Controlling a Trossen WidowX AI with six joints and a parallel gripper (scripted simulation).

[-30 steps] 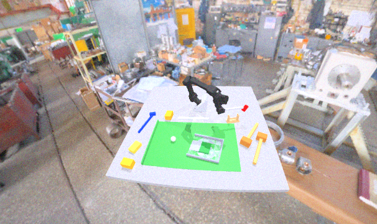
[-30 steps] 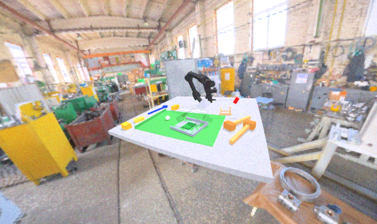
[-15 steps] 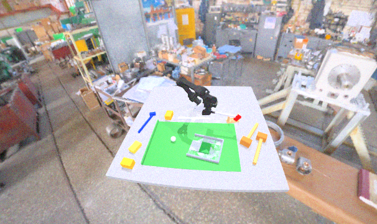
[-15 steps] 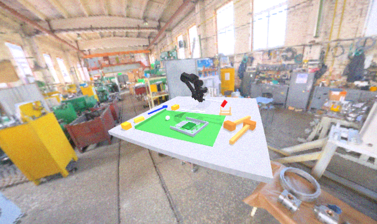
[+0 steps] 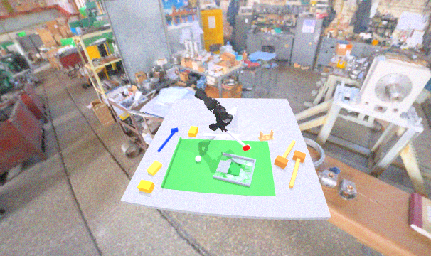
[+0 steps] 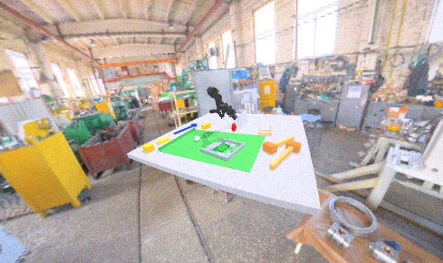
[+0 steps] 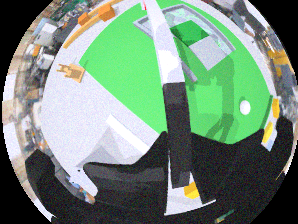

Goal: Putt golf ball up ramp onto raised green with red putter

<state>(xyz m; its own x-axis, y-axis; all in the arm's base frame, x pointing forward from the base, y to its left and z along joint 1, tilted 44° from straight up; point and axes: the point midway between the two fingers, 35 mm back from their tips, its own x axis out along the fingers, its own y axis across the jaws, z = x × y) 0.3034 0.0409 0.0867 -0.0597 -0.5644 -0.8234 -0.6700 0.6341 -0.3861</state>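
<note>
My gripper tip is 8 cm short of the red putter, 8 cm to the right of it and 1 cm below it. From my gripper tip the other things lie so: orange stand: 7 cm behind, 34 cm to the left, 11 cm below; then white bar: 12 cm behind, 3 cm to the right, 15 cm below; then white golf ball: 16 cm ahead, 19 cm to the right, 12 cm below.
</note>
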